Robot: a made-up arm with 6 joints.
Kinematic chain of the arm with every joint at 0, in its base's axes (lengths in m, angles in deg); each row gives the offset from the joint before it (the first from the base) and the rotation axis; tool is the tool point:
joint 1: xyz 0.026 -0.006 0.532 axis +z
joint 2: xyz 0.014 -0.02 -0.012 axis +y
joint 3: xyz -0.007 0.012 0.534 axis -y
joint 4: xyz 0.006 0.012 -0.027 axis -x
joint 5: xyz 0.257 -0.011 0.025 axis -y
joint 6: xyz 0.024 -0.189 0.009 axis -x
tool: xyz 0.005 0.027 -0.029
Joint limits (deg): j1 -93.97..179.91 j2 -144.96..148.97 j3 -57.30..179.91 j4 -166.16..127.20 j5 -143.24..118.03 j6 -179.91..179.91
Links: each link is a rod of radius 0.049 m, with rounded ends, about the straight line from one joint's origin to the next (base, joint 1, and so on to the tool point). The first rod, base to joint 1, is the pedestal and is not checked.
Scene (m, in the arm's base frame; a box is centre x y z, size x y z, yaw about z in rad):
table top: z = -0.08
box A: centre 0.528 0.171 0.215 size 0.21 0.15 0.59 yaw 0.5
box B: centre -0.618 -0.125 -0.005 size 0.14 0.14 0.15 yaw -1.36
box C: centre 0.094 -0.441 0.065 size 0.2 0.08 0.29 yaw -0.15
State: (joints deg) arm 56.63 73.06 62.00 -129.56 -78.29 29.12
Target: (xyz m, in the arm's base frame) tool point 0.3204 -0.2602 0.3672
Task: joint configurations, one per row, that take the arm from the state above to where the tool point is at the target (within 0.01 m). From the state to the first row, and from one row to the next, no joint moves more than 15 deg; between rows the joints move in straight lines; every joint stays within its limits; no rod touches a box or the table.
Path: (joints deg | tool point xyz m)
1: 44.00 74.37 67.22 -124.30 -84.17 34.96 | 0.4736 0.5922 0.4589
2: 31.36 75.68 72.45 -119.05 -90.05 40.80 | 0.6128 0.4733 0.4475
3: 18.73 77.00 77.67 -113.79 -95.93 46.64 | 0.7226 0.3214 0.4376
4: 6.10 78.31 82.90 -108.54 -101.81 52.48 | 0.7948 0.1436 0.4303
5: -6.53 79.62 88.12 -103.28 -107.69 58.32 | 0.8225 -0.0506 0.4258
6: -12.00 79.01 74.00 -100.14 -104.46 54.63 | 0.7599 -0.1249 0.3772
7: -17.46 78.39 59.89 -96.99 -101.23 50.95 | 0.6809 -0.1841 0.3427
8: -22.92 77.78 45.77 -93.84 -98.00 47.27 | 0.5915 -0.2266 0.3240
9: -28.38 77.16 31.65 -90.70 -94.77 43.58 | 0.4979 -0.2521 0.3220
10: -33.85 76.54 17.54 -87.55 -91.53 39.90 | 0.4059 -0.2623 0.3367
11: -39.31 75.93 3.42 -84.40 -88.30 36.22 | 0.3204 -0.2602 0.3672

